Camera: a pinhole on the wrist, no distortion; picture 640 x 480 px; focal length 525.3 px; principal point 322.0 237.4 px. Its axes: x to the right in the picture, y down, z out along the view. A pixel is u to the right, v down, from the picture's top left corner.
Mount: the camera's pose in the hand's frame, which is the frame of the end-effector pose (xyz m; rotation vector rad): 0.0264 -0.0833 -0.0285 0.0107 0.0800 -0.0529
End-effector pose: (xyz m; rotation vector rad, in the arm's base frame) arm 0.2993 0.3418 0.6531 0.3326 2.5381 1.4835
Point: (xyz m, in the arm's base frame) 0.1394 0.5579 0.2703
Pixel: 585 23
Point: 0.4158 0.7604 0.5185
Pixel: 254 439
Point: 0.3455 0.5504 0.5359
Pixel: 258 407
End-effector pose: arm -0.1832 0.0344 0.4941 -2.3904 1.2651 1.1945
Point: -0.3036 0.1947 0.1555
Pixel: 388 260
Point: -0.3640 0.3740 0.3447
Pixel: 30 203
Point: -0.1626 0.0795 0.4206
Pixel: 307 397
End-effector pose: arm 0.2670 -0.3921 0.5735 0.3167 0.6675 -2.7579
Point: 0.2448 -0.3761 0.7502
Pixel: 105 202
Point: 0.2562 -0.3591 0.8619
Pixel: 76 94
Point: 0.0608 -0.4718 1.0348
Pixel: 345 135
